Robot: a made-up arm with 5 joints.
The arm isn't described. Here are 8 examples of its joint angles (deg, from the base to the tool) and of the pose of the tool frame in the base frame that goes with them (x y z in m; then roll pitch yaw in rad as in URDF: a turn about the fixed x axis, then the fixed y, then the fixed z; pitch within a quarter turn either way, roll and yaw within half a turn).
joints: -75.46 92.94 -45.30 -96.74 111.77
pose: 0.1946 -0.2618 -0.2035 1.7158 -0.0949 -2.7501
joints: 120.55 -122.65 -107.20 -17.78 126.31
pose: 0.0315 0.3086 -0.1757 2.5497 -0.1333 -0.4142
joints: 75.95 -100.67 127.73 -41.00 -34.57
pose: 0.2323 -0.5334 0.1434 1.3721 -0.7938 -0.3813
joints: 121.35 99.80 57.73 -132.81 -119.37
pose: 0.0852 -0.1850 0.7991 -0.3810 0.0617 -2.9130
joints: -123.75 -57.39 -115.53 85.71 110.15
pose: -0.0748 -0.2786 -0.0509 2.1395 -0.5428 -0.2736
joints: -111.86 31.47 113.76 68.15 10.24
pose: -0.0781 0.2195 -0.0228 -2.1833 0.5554 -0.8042
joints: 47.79 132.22 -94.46 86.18 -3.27
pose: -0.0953 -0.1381 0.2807 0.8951 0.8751 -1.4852
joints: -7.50 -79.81 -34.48 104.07 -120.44
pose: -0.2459 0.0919 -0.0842 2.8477 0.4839 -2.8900
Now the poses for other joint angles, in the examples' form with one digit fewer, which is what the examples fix.
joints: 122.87 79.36 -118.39 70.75 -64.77
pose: -0.023 0.062 0.164 1.291 0.004 0.088
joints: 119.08 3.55 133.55 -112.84 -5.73
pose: -0.461 -0.502 0.154 -0.154 0.309 -2.038
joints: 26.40 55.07 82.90 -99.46 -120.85
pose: -0.363 -0.524 -0.364 -2.615 -0.091 2.352
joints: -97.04 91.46 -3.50 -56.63 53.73
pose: 0.356 -0.091 -0.211 2.141 -0.234 -1.107
